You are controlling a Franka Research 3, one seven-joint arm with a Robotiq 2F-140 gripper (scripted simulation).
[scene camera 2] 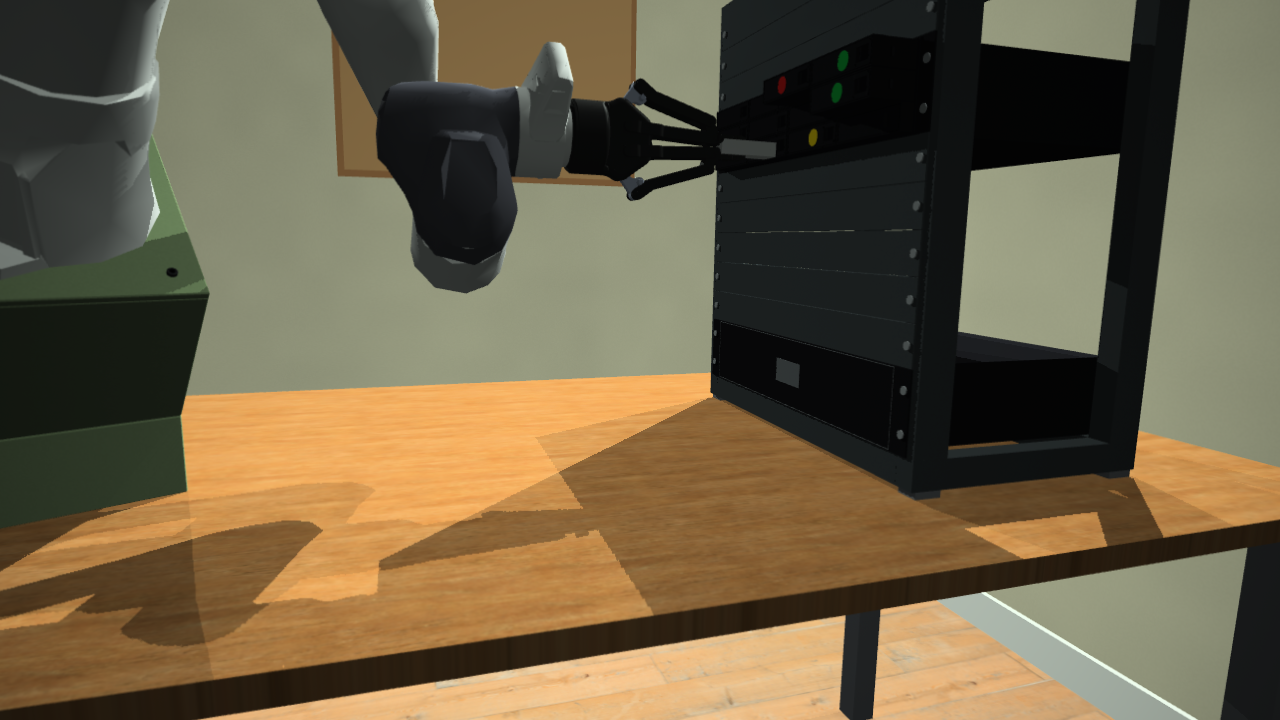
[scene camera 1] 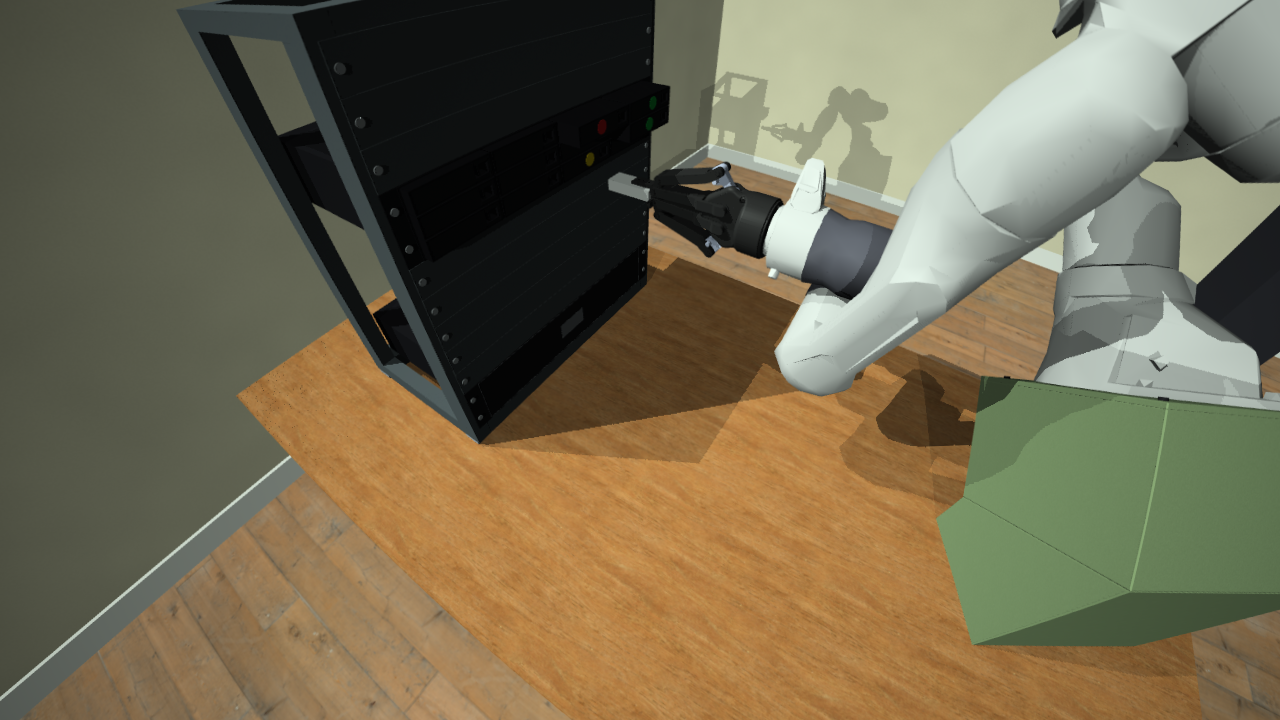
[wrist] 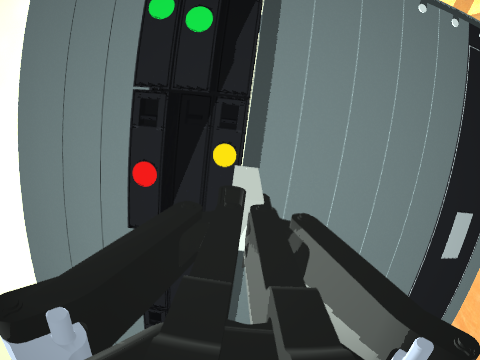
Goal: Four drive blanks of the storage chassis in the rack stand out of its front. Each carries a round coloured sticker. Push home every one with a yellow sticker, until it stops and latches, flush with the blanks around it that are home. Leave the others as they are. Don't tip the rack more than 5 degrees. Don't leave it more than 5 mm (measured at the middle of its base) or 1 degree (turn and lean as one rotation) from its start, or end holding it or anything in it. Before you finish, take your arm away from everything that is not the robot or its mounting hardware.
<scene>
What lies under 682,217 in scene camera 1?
My gripper.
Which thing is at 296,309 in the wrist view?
My gripper.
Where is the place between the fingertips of my gripper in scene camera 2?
At 770,151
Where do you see a drive blank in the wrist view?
151,143
</scene>
